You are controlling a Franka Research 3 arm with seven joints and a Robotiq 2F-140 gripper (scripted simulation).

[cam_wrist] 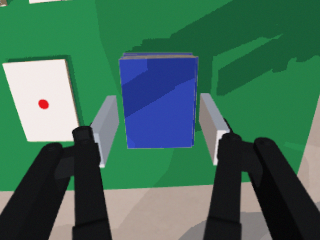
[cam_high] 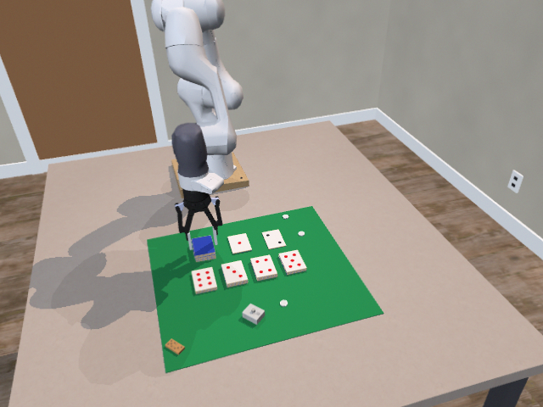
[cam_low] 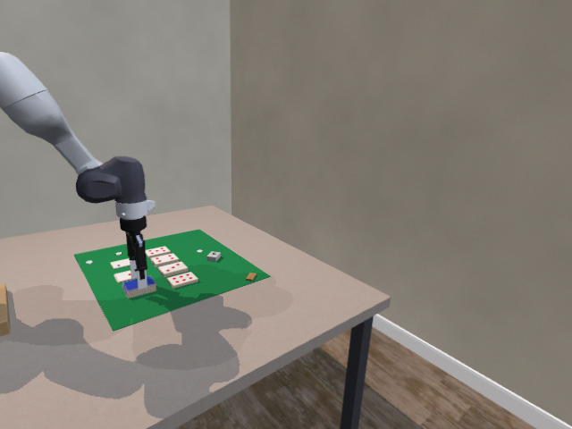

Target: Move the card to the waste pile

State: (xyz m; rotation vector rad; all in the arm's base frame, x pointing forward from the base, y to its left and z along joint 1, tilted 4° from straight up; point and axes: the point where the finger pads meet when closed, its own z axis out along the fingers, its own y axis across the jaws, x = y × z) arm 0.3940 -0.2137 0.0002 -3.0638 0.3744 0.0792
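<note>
My gripper is now 30 mm above the blue-backed card. From my hand the other things lie so: green mat (170 mm ahead, 90 mm to the left, 70 mm below); then grey block (320 mm ahead, 40 mm below, 10 mm to the left).
</note>
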